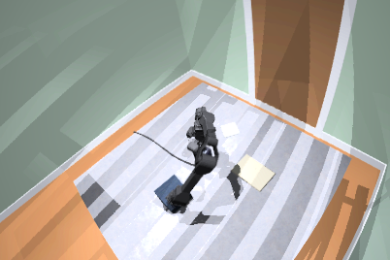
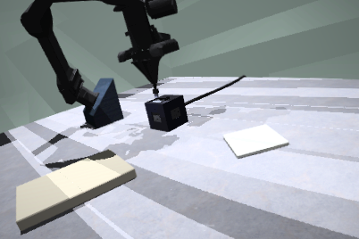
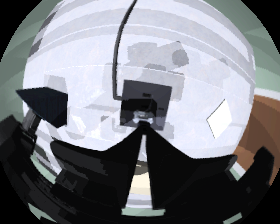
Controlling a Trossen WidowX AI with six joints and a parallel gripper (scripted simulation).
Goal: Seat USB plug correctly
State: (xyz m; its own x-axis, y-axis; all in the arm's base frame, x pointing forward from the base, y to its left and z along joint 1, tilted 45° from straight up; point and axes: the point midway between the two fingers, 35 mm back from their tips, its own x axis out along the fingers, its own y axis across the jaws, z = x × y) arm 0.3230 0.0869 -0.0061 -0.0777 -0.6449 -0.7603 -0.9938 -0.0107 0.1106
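Right now my gripper tip is 20 mm above the USB plug. The rest, counted from my gripper tip: cream slab 290 mm to the right, 110 mm below, 80 mm ahead; thin white tile 270 mm ahead, 120 mm below, 20 mm to the left.
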